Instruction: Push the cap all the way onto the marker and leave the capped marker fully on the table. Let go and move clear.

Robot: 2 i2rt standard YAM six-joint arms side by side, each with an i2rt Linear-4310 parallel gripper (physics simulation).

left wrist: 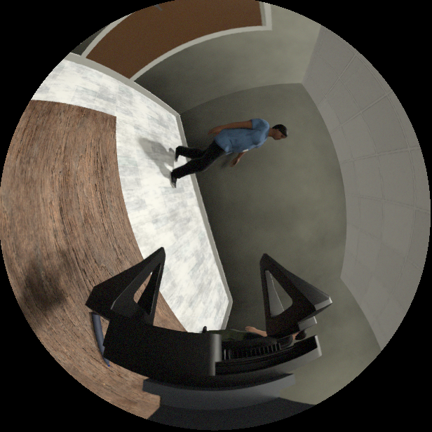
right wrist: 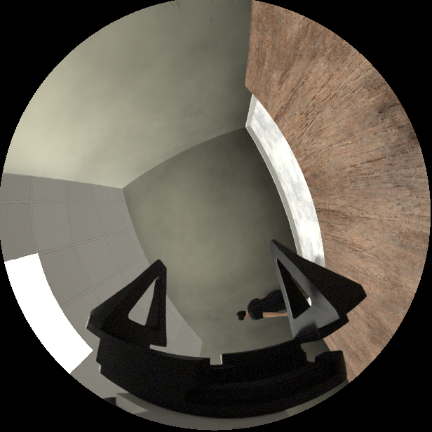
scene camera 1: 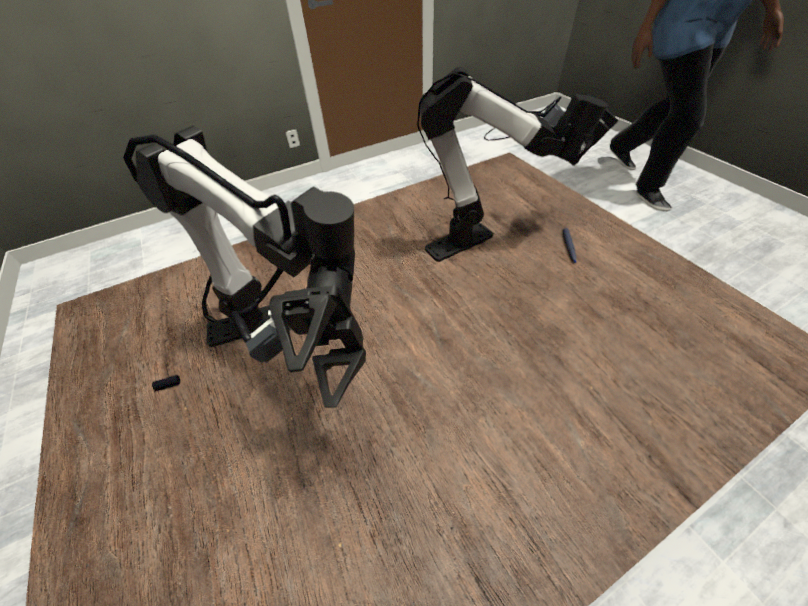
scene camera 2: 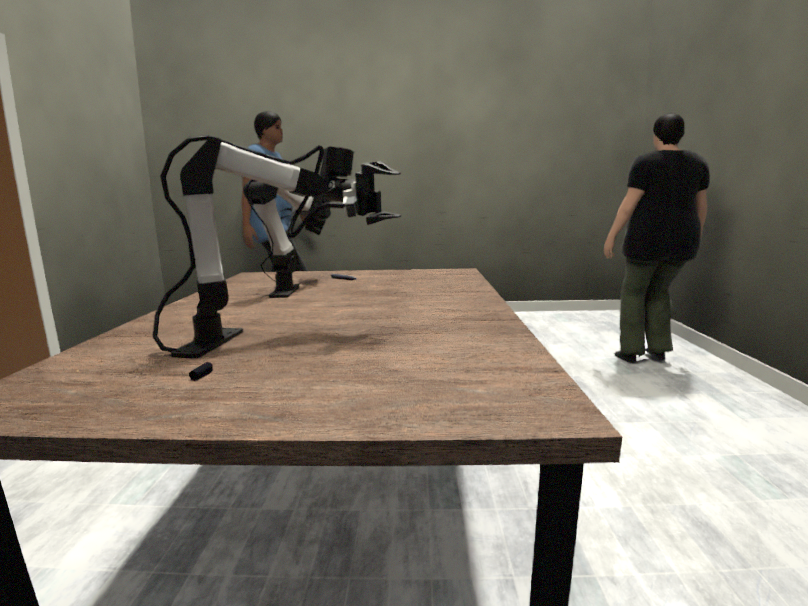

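Where they show: right gripper, fingertip midpoint: (scene camera 1: 314,391) (scene camera 2: 399,195); left arm's base, origin of the base link: (scene camera 1: 459,242) (scene camera 2: 285,291); right arm's base, origin of the base link: (scene camera 1: 251,324) (scene camera 2: 210,343).
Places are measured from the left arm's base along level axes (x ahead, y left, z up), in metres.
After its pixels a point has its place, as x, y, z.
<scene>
The cap (scene camera 1: 165,382) {0.033, -0.791, 0.017} (scene camera 2: 201,371) {0.034, -0.806, 0.013}, a short dark cylinder, lies on its side on the wooden table (scene camera 1: 456,469) {0.491, -0.384, 0.000} (scene camera 2: 391,410) {0.393, -0.956, 0.000}, at the left in both scene views. The marker (scene camera 1: 569,245) {0.194, 0.226, 0.016} (scene camera 2: 343,277) {0.188, 0.226, 0.009} (left wrist: 99,340), a slim dark blue rod, lies apart from it near the table's far edge; the left wrist view shows it partly hidden behind the gripper. My left gripper (scene camera 1: 590,127) {0.062, 0.370, 0.245} (left wrist: 213,256) is raised above the marker's end of the table, open and empty. My right gripper (scene camera 1: 313,387) {0.418, -0.544, 0.328} (scene camera 2: 398,194) {0.418, -0.544, 0.328} (right wrist: 213,256) is open and empty, raised well above the table, to the right of the cap.
The right arm's base (scene camera 1: 225,331) {-0.040, -0.651, 0.010} (scene camera 2: 207,339) {-0.029, -0.623, 0.019} stands near the cap, and the left arm's base (scene camera 1: 458,241) {0.021, -0.022, 0.029} (scene camera 2: 283,287) {0.003, -0.031, 0.023} stands near the marker. A person in blue (scene camera 1: 691,39) (left wrist: 242,137) stands beyond the table's far edge. Another person in black (scene camera 2: 665,202) stands to the right of the table.
</scene>
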